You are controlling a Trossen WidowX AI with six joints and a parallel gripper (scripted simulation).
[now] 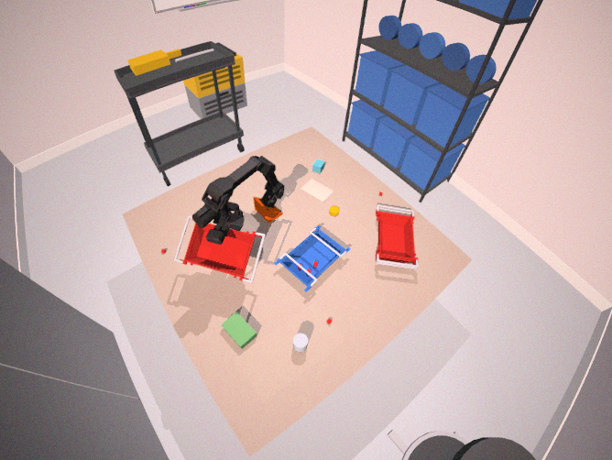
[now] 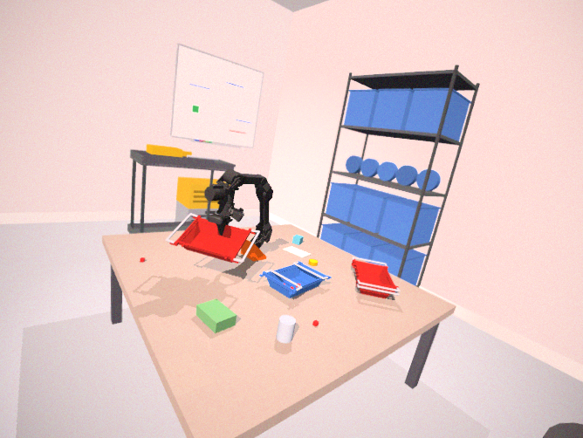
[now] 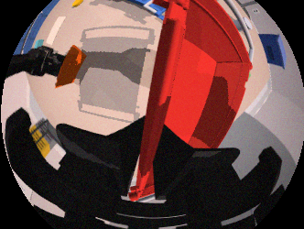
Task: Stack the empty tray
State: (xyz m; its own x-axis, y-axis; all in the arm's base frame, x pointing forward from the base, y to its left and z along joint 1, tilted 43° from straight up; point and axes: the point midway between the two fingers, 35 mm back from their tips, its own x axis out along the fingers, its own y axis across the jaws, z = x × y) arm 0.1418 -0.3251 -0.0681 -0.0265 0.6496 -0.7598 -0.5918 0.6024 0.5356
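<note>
Now: the red tray 4 cm ahead of my gripper tip and 6 cm to the right of it. Also, from my gripper tip: cream pad 9 cm behind, 58 cm to the left, 19 cm below; yellow puck 8 cm ahead, 55 cm to the left, 18 cm below; green block 29 cm ahead, 16 cm to the right, 17 cm below.
</note>
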